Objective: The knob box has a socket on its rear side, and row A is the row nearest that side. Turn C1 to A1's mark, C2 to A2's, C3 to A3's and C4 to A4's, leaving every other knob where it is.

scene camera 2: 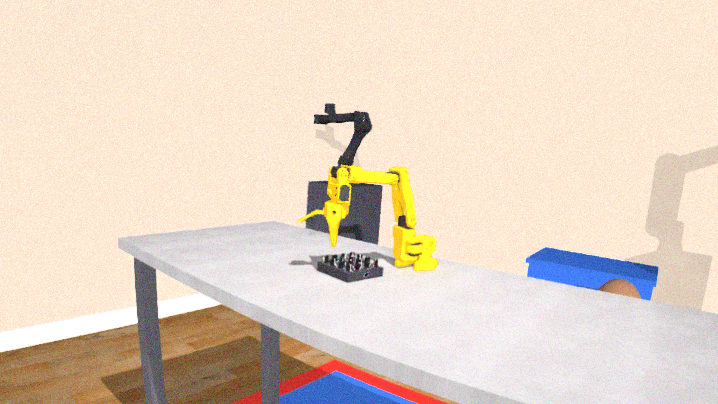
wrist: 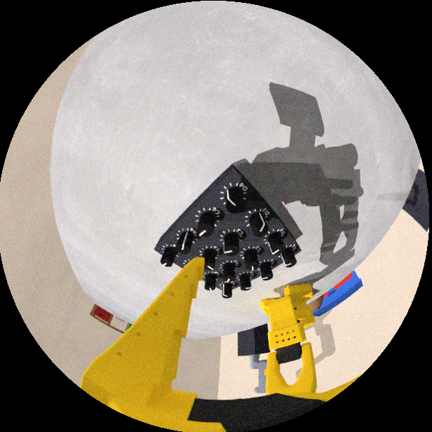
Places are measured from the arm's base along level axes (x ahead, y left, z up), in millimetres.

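Pixels of known places: hand, tool point: [scene camera 2: 333,244]; arm's base, link origin: [scene camera 2: 411,266].
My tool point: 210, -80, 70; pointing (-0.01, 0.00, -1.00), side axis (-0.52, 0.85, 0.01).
For each thing: its top centre in the pictures, then the offset to it from my tool point, as dx, dy, dz. Level surfaces: height alone.
- dark knob box, top centre: [scene camera 2: 350,257] -36, +23, -31
- socket, top centre: [scene camera 2: 366,273] -26, +75, -55
- pale table, surface height: dz -69
The dark knob box [scene camera 2: 346,275] [wrist: 222,187] lies on the table, its knobs upward. A socket [scene camera 2: 366,274] shows on one side in the scene view; that side is hidden in the wrist view. C4 [wrist: 206,221] has its white line toward the lower left, and C3 [wrist: 231,242] points left. C2 [wrist: 251,258] and C1 [wrist: 266,270] are small and foreshortened. A4 [wrist: 169,256], A2 [wrist: 210,281] and A1 [wrist: 227,289] show; the jaw hides A3. My gripper [scene camera 2: 317,233] is fully open and empty, its notched fixed jaw [wrist: 155,320] above the box, apart from the knobs.
The pale table [scene camera 2: 476,321] [wrist: 150,125] carries the box and my yellow arm base [scene camera 2: 414,251] [wrist: 285,320]. A black arm [scene camera 2: 356,140] and a dark panel [scene camera 2: 366,211] stand behind. A blue bench-like thing [scene camera 2: 592,266] is beyond the table. My arm's shadow falls beside the box.
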